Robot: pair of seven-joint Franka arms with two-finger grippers.
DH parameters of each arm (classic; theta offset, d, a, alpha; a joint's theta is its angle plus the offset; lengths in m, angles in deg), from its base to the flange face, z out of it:
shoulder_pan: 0 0.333 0 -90
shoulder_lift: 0 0 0 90
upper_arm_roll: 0 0.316 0.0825 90
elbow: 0 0 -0.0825 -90
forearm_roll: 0 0.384 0 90
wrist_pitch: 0 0 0.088 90
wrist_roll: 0 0.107 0 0
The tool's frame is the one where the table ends.
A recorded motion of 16 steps. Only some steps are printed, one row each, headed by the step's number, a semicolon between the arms.
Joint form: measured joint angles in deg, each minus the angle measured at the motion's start. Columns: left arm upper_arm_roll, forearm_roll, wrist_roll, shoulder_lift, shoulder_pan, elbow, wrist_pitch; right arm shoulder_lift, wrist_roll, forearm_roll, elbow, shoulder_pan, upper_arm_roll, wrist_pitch.
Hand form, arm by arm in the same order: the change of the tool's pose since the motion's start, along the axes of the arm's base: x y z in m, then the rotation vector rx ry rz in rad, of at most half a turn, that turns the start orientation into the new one. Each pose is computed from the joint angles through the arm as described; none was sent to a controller.
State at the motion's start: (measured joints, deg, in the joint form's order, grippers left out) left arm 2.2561 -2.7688 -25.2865 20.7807 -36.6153 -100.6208 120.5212; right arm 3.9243 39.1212 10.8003 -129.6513 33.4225 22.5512 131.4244
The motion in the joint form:
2: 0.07 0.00 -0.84 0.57 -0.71 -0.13 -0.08; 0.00 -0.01 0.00 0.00 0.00 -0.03 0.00
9: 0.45 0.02 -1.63 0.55 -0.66 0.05 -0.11; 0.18 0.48 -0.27 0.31 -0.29 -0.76 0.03
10: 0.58 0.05 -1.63 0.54 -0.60 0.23 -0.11; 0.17 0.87 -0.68 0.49 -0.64 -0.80 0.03
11: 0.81 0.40 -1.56 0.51 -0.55 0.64 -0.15; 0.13 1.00 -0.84 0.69 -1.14 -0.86 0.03
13: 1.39 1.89 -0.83 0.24 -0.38 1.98 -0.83; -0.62 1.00 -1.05 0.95 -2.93 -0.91 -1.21
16: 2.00 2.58 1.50 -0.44 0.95 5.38 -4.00; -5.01 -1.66 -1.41 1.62 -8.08 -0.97 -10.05
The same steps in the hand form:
2: -0.0046 -0.0057 -0.0076 0.0089 0.0109 0.0034; 0.0002 -0.0002 0.0000 0.0000 0.0000 -0.0004
9: -0.0014 -0.0024 -0.0059 0.0097 0.0070 0.0240; 0.0091 -0.0041 0.0006 -0.0008 -0.0035 -0.0236
10: 0.0004 -0.0012 -0.0043 0.0088 0.0035 0.0268; 0.0127 -0.0054 0.0020 -0.0020 -0.0094 -0.0323
11: 0.0035 0.0005 -0.0008 0.0101 -0.0060 0.0269; 0.0176 -0.0076 0.0038 -0.0003 -0.0135 -0.0425
13: 0.0118 0.0057 0.0121 0.0219 -0.0339 0.0130; 0.0302 -0.0182 0.0103 -0.0071 -0.0150 -0.0690
16: 0.0285 0.0207 0.0429 0.0249 -0.0544 -0.0004; 0.0535 -0.0575 0.0398 -0.0650 0.0129 -0.0886

